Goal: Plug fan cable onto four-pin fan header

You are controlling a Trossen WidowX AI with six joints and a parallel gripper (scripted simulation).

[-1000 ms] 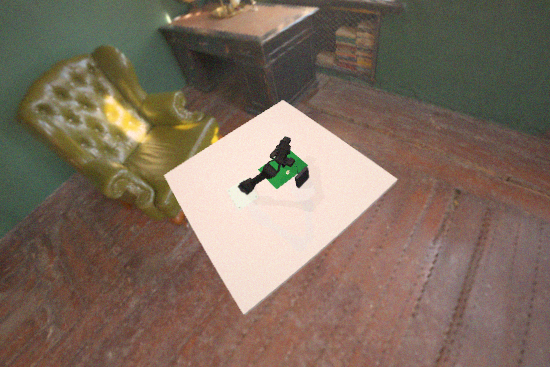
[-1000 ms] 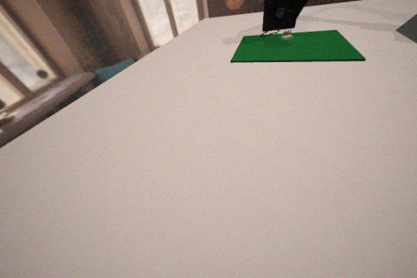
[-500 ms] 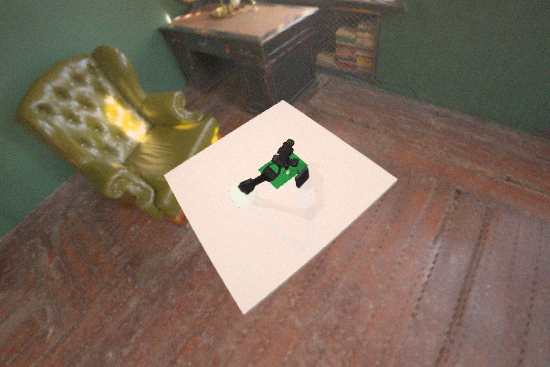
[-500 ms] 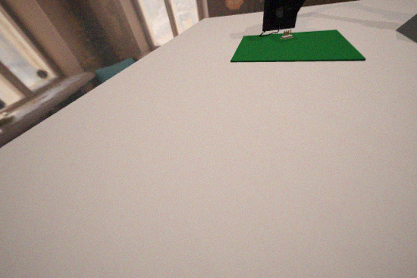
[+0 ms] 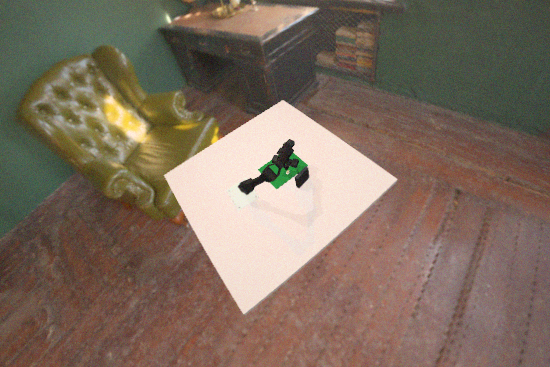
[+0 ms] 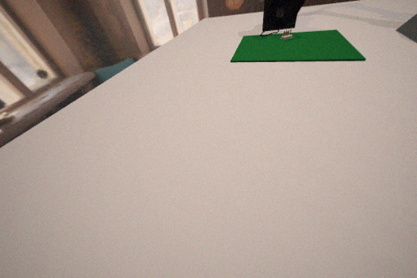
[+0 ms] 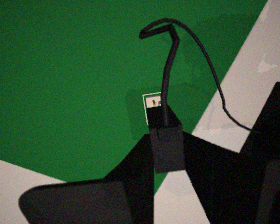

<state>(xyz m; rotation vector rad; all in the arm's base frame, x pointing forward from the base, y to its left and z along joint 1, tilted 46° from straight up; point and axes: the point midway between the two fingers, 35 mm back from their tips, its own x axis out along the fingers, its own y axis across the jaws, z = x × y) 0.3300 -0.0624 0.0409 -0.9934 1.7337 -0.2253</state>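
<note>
My gripper tip is now 6 cm above the fan header. The rest, counted from my gripper tip: dark fan plug 1 cm ahead, 1 cm above; black fan 3 cm ahead, 13 cm to the right; green board 7 cm to the left, 8 cm below.
</note>
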